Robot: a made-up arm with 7 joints.
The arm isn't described. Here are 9 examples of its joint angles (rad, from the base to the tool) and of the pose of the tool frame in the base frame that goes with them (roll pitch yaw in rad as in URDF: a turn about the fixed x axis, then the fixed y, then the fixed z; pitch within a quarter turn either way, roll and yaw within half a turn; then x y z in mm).
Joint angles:
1: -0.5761 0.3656 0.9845 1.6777 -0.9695 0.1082 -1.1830
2: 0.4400 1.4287 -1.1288 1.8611 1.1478 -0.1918 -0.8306
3: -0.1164 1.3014 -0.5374 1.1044 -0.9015 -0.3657 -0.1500
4: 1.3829 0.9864 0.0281 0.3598 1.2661 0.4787 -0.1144
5: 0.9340 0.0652 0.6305 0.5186 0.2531 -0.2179 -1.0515
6: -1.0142 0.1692 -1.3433 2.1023 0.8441 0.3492 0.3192
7: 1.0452 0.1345 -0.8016 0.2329 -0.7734 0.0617 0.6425
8: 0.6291 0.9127 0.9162 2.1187 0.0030 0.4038 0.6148
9: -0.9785 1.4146 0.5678 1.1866 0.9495 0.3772 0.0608
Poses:
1: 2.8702 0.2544 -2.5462 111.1 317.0 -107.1
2: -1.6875 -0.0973 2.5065 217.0 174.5 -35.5
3: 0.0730 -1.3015 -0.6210 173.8 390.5 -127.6
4: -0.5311 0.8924 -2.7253 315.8 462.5 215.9
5: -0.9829 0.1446 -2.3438 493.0 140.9 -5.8
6: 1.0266 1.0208 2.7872 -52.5 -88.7 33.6
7: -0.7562 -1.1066 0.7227 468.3 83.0 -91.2
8: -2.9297 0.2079 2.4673 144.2 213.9 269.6
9: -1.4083 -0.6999 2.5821 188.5 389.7 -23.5
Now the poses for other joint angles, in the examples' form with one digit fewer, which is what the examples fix.
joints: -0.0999 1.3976 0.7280 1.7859 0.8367 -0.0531 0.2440
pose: -2.579 -0.028 1.923 244 252 203
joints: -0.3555 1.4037 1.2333 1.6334 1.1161 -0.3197 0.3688
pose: -2.942 0.174 1.736 201 307 247
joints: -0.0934 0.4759 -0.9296 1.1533 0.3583 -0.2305 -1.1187
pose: -1.760 -0.293 2.587 112 35 -266
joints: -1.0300 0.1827 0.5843 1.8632 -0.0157 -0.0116 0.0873
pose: -1.555 -0.510 2.478 22 186 -134
